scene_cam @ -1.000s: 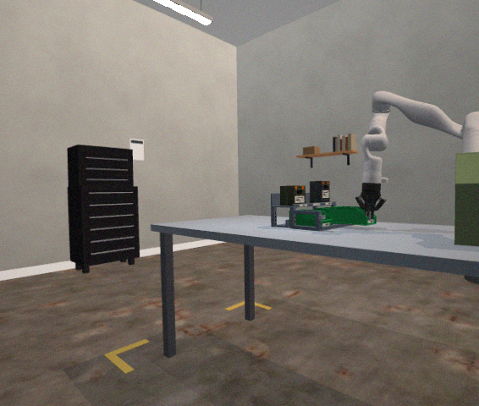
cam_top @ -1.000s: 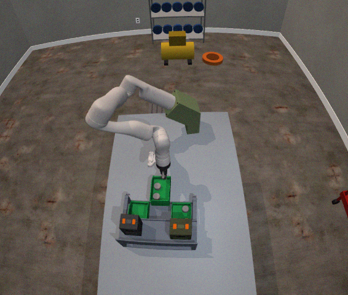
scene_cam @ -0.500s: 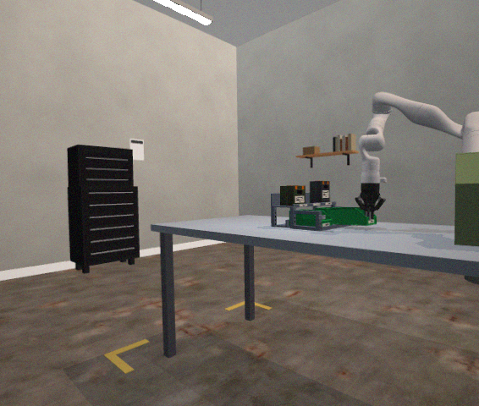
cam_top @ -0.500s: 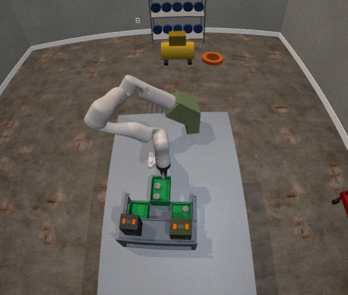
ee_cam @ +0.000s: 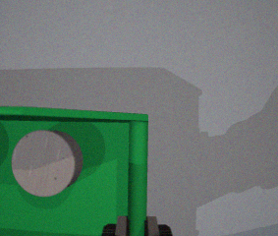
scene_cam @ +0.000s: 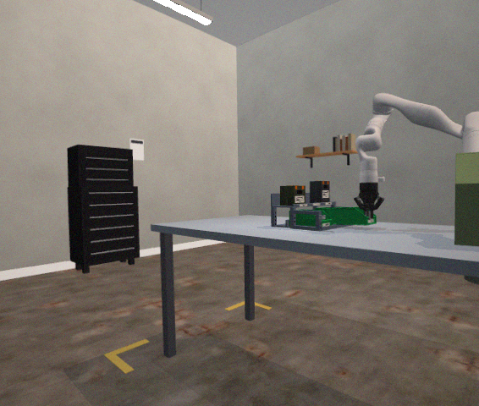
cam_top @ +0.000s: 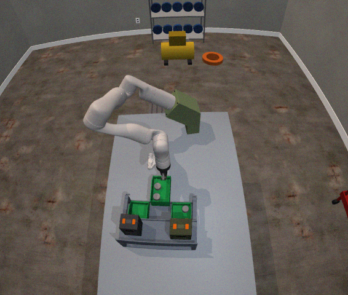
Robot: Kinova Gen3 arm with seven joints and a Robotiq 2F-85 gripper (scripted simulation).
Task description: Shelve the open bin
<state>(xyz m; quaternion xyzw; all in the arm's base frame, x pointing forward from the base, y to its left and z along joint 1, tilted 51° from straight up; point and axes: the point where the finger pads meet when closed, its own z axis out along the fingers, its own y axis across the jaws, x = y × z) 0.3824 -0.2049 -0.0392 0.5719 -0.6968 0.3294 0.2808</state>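
Now: the grey shelf 25 cm ahead of my hand, 6 cm to the right of it and 1 cm above it.
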